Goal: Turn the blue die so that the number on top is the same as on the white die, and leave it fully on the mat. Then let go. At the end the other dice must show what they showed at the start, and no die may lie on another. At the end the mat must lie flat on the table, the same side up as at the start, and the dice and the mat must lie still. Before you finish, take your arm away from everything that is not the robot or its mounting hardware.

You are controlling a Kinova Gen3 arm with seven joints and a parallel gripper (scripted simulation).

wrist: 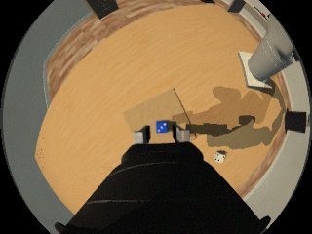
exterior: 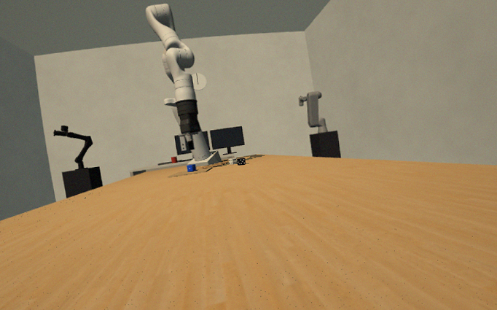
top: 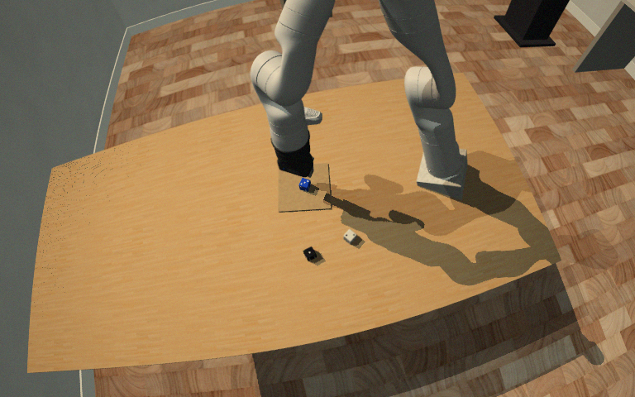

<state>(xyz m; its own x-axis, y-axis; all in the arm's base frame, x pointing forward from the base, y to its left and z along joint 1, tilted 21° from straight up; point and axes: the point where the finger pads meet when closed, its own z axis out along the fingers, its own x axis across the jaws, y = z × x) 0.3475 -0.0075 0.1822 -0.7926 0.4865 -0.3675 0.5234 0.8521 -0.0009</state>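
Now: the blue die 90 mm below my hand. From my hand the other things lie so: tan mat (100 mm below); then black die (30 mm ahead, 190 mm to the left, 90 mm below); then white die (80 mm behind, 170 mm to the left, 90 mm below).
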